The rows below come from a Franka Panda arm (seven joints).
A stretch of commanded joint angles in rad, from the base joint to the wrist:
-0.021, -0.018, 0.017, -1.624, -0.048, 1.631, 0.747
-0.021, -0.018, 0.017, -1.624, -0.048, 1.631, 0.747
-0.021, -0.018, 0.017, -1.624, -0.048, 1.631, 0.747
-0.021, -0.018, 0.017, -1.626, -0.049, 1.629, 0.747
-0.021, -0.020, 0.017, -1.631, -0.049, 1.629, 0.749
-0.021, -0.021, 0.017, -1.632, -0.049, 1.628, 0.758
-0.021, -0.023, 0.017, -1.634, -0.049, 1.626, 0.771
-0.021, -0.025, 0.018, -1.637, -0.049, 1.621, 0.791
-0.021, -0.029, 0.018, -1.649, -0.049, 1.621, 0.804
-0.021, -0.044, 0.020, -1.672, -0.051, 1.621, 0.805
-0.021, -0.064, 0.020, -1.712, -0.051, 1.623, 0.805
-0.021, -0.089, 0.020, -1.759, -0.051, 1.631, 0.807
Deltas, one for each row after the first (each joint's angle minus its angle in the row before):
0.000, 0.000, 0.000, 0.000, 0.000, 0.000, 0.000
0.000, 0.000, 0.000, 0.000, 0.000, 0.000, 0.000
0.000, 0.000, 0.000, -0.002, -0.001, -0.002, 0.000
0.000, -0.002, 0.000, -0.005, 0.000, 0.000, 0.002
0.000, -0.001, 0.000, -0.001, 0.000, -0.001, 0.009
0.000, -0.002, 0.000, -0.002, 0.000, -0.002, 0.013
0.000, -0.002, 0.001, -0.003, 0.000, -0.005, 0.020
0.000, -0.004, 0.000, -0.012, 0.000, 0.000, 0.013
0.000, -0.015, 0.002, -0.023, -0.002, 0.000, 0.001
0.000, -0.020, 0.000, -0.040, 0.000, 0.002, 0.000
0.000, -0.025, 0.000, -0.047, 0.000, 0.008, 0.002

